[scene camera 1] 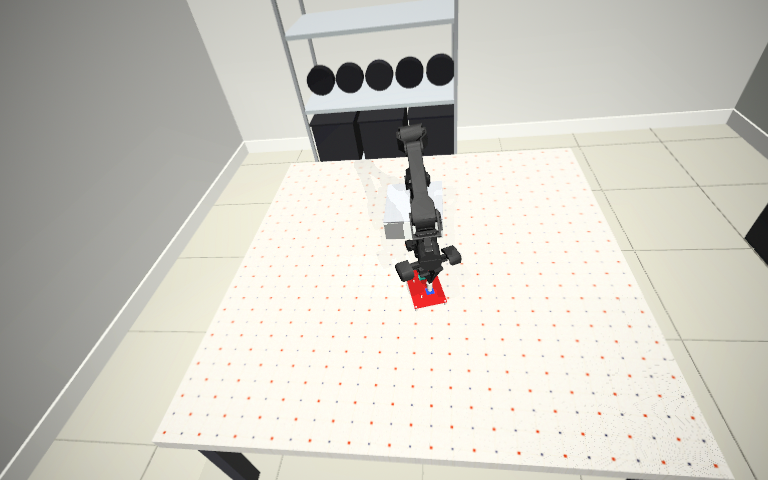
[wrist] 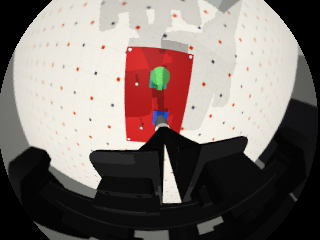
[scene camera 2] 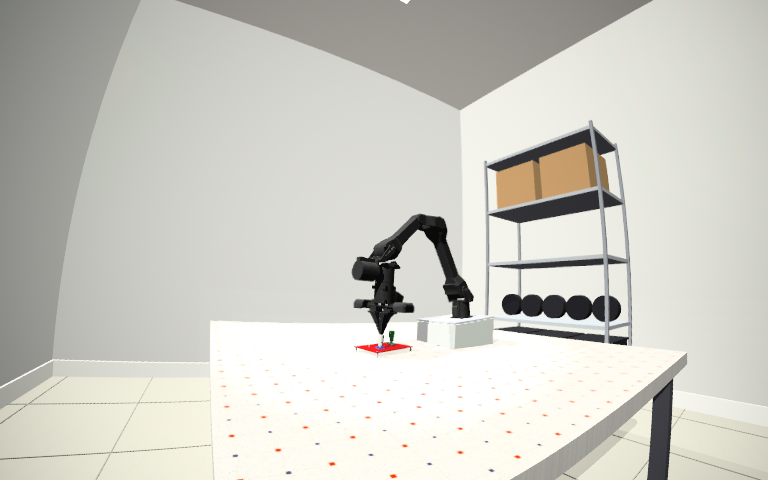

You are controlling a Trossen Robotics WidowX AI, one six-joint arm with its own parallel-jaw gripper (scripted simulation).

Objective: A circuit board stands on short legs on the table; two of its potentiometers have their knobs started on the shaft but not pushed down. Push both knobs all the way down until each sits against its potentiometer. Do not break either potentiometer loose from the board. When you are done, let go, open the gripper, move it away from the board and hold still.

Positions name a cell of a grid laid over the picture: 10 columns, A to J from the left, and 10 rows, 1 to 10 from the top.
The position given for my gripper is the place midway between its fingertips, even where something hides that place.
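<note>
In scene camera 2 I can see my gripper (scene camera 2: E7). Scene camera 1 gives me the gripper (scene camera 1: F6) as well, and the wrist view also has my gripper (wrist: F6) in it.
</note>
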